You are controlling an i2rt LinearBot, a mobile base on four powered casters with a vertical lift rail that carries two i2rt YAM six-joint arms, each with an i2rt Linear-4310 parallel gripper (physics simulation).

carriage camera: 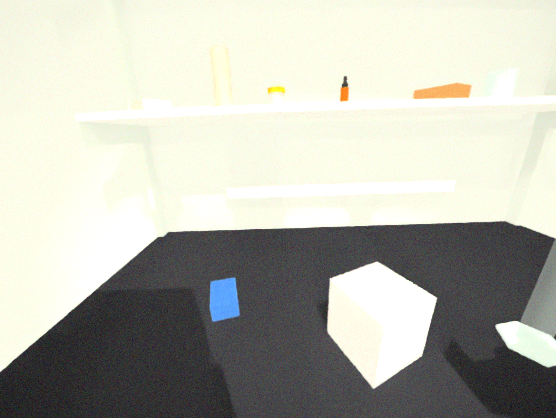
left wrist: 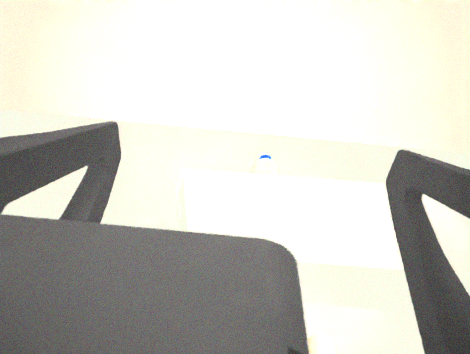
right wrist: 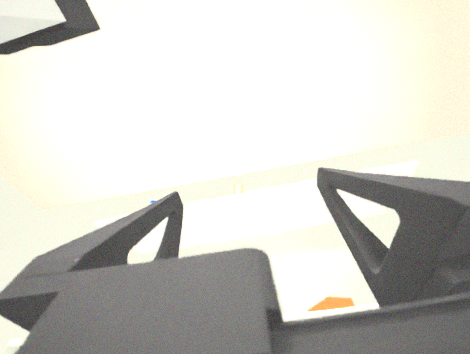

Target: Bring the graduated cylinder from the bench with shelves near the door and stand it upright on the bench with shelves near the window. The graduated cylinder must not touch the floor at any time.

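Frame: origin at the left arm's base, x ahead, y left, z up, level; millimetres.
Where they show: left gripper, fingertip midpoint: [left wrist: 256, 152]; right gripper, fingertip midpoint: [right wrist: 247, 187].
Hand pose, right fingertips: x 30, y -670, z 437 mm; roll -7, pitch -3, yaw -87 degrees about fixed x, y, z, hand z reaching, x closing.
Things, the pixels of their top centre, and the offset from my right fingertips. "spot": a spot on its surface instead. Level surfaces: height alone.
- black bench top, its level: 408 mm down
- blue block, middle of its top: [carriage camera: 223, 291] 331 mm ahead, 461 mm left, 369 mm down
- large white box, middle of its top: [carriage camera: 379, 287] 211 mm ahead, 154 mm left, 278 mm down
- pale angular base, surface spot: [carriage camera: 532, 345] spot: 178 mm ahead, 127 mm right, 396 mm down
- yellow-capped jar, surface spot: [carriage camera: 276, 94] spot: 603 mm ahead, 315 mm left, 89 mm up
- orange bottle, surface spot: [carriage camera: 344, 92] spot: 639 mm ahead, 107 mm left, 94 mm up
- orange-brown block, surface spot: [carriage camera: 442, 91] spot: 536 mm ahead, 125 mm right, 74 mm up
A tall pale, cream-coloured cylinder [carriage camera: 221, 75] stands upright on the white shelf [carriage camera: 300, 109], left of centre in the carriage view. Its markings and base are too washed out to confirm it as the graduated cylinder. Faint upright pale lines of a tall thing also show between the fingertips in the right wrist view, far beyond them. My left gripper [left wrist: 256, 152] is open and empty, pointing at the bright upper wall and shelf. My right gripper [right wrist: 247, 187] is open and empty, with shelving beyond it. Neither gripper shows in the carriage view.
The black bench top [carriage camera: 280, 250] bears a blue block [carriage camera: 224, 299], a large white box [carriage camera: 380, 320] and a pale angular base [carriage camera: 532, 345] beside a grey upright part. The shelf holds a yellow-capped jar [carriage camera: 276, 94], an orange bottle [carriage camera: 344, 92] and an orange-brown block [carriage camera: 442, 91].
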